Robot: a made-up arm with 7 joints. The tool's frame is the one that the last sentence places. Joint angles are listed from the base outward.
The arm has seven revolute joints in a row. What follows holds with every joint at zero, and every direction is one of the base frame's.
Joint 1 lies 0.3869 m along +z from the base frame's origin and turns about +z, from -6.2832 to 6.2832 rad.
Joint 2 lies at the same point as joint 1 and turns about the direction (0, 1, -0.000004), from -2.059 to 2.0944 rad.
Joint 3 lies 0.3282 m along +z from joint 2 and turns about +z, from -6.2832 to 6.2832 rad.
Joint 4 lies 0.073 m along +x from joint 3 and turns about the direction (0, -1, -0.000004), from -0.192 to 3.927 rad.
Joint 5 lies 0.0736 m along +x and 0.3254 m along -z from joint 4 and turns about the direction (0, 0.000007, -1), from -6.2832 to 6.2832 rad.
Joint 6 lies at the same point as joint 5 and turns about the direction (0, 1, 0.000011), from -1.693 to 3.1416 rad.
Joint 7 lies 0.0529 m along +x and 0.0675 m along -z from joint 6 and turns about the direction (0, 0.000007, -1), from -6.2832 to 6.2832 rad.
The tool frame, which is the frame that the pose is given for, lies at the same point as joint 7; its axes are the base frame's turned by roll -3.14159, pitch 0 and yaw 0 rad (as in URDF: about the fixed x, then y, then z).
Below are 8 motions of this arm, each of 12 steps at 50 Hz.
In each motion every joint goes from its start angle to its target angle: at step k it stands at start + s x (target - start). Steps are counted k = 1, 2, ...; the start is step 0. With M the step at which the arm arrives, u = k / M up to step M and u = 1 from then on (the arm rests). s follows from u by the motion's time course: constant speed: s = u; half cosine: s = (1 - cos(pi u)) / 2; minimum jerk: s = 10 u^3 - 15 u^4 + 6 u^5.
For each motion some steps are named. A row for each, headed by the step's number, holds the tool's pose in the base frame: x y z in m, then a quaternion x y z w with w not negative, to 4 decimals.
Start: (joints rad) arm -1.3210 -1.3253 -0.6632 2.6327 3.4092 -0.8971 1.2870
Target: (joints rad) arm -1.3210 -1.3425 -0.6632 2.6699 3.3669 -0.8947 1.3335
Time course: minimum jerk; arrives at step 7
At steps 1, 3, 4, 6, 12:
1: -0.2595 0.4925 0.7313 0.0751 -0.2084 0.0004 0.9751
3: -0.2597 0.4974 0.7253 0.0669 -0.2154 0.0016 0.9742
4: -0.2598 0.5011 0.7207 0.0605 -0.2208 0.0027 0.9734
6: -0.2598 0.5059 0.7146 0.0521 -0.2277 0.0040 0.9723
12: -0.2598 0.5062 0.7141 0.0515 -0.2281 0.0041 0.9723

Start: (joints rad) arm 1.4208 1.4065 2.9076 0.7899 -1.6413 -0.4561 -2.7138
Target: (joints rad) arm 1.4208 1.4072 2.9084 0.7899 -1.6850 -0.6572 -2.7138
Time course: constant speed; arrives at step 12
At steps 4, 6, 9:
4: -0.0004 0.0607 0.7842 -0.0087 0.4630 -0.8542 0.2364
6: 0.0014 0.0623 0.7823 -0.0246 0.4669 -0.8507 0.2403
9: 0.0039 0.0646 0.7795 -0.0484 0.4726 -0.8449 0.2460

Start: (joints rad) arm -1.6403 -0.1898 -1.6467 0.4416 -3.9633 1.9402 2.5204
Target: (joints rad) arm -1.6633 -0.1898 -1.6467 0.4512 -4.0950 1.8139 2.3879
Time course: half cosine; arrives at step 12
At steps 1, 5, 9, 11, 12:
1: -0.3440 0.0030 0.4588 0.2795 -0.2608 -0.0441 0.9230
5: -0.3434 0.0033 0.4552 0.3107 -0.2617 -0.0562 0.9120
9: -0.3424 0.0043 0.4502 0.3538 -0.2601 -0.0731 0.8954
11: -0.3421 0.0047 0.4489 0.3655 -0.2591 -0.0776 0.8907
12: -0.3421 0.0047 0.4487 0.3670 -0.2589 -0.0782 0.8900

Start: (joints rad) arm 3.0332 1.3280 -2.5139 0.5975 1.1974 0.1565 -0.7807
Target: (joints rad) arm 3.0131 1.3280 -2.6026 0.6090 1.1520 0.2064 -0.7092
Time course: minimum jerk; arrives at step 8
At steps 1, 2, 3, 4, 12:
1: 0.0521 0.1819 0.7127 -0.6411 -0.1804 -0.7450 0.0367
2: 0.0524 0.1798 0.7142 -0.6421 -0.1769 -0.7449 0.0392
3: 0.0529 0.1756 0.7172 -0.6440 -0.1701 -0.7446 0.0441
4: 0.0536 0.1702 0.7211 -0.6464 -0.1611 -0.7441 0.0506
12: 0.0548 0.1576 0.7294 -0.6514 -0.1409 -0.7427 0.0648

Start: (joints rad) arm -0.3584 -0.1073 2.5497 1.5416 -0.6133 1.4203 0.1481
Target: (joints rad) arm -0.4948 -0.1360 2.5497 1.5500 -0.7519 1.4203 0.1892
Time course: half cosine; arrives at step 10
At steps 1, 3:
1: -0.2718 0.4083 0.6882 0.4579 0.8256 0.3086 0.1157
3: -0.2623 0.4162 0.6877 0.4668 0.8153 0.3189 0.1249

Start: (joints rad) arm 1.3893 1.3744 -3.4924 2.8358 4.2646 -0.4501 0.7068
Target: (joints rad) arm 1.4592 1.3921 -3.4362 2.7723 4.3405 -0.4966 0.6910
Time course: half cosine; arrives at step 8
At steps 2, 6, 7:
2: 0.1259 0.6295 0.6774 -0.3637 0.1214 -0.1565 0.9102
6: 0.0996 0.6310 0.6797 -0.3483 0.1506 -0.1068 0.9190
7: 0.0957 0.6312 0.6800 -0.3461 0.1552 -0.0992 0.9200

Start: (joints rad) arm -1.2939 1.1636 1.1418 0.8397 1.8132 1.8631 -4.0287
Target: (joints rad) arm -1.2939 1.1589 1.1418 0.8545 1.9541 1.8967 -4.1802
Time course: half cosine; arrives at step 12
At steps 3, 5, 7, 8, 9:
3: 0.4332 -0.0708 0.3621 0.1627 0.0511 0.9841 0.0494
5: 0.4355 -0.0738 0.3625 0.1696 0.0430 0.9817 0.0747
7: 0.4381 -0.0774 0.3630 0.1779 0.0338 0.9779 0.1040
8: 0.4393 -0.0791 0.3632 0.1819 0.0297 0.9758 0.1176
9: 0.4403 -0.0806 0.3634 0.1853 0.0262 0.9738 0.1293

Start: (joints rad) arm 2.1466 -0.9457 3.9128 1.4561 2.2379 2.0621 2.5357
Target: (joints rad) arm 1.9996 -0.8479 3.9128 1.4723 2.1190 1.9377 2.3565
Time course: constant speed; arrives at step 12
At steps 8, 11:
8: 0.5326 -0.2681 0.4477 0.0840 0.1372 0.9395 0.3023
11: 0.5233 -0.2849 0.4580 0.0828 0.1644 0.9235 0.3366

